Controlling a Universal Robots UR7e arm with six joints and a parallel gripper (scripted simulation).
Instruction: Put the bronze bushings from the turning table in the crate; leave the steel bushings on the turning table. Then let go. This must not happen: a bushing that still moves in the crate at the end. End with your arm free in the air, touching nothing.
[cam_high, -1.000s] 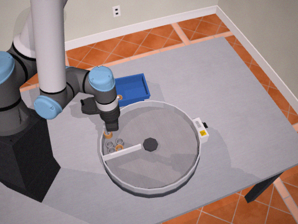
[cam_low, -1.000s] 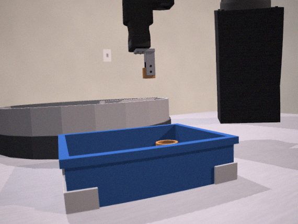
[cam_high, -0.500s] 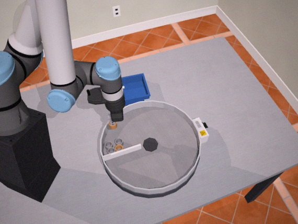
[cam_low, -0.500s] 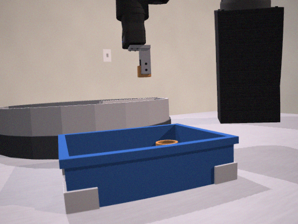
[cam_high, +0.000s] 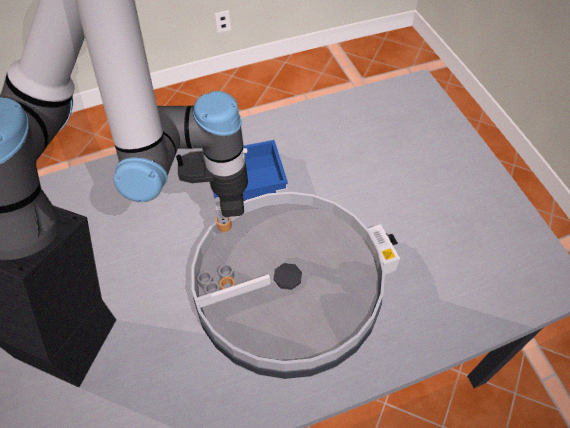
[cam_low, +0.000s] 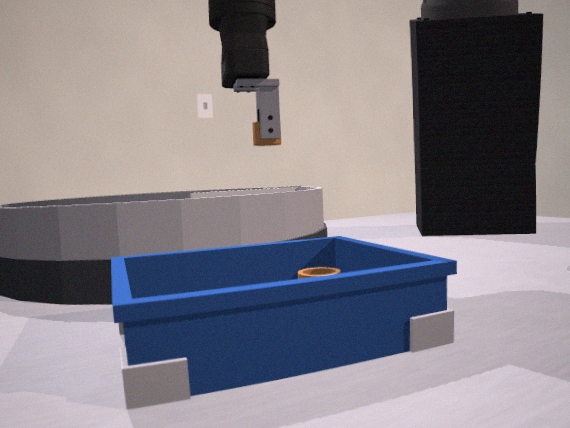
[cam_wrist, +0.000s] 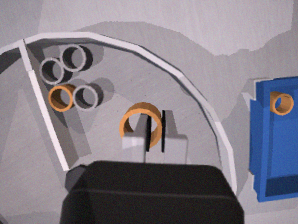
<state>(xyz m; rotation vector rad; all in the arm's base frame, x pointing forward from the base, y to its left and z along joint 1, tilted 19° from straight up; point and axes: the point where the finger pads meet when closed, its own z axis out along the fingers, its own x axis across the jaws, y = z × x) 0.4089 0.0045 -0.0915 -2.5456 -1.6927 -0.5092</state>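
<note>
My hand is 190 mm to the right of the blue crate, 140 mm above it and 130 mm short of it. Also, from my hand: turning table: 140 mm to the right, 110 mm below, 80 mm ahead.
</note>
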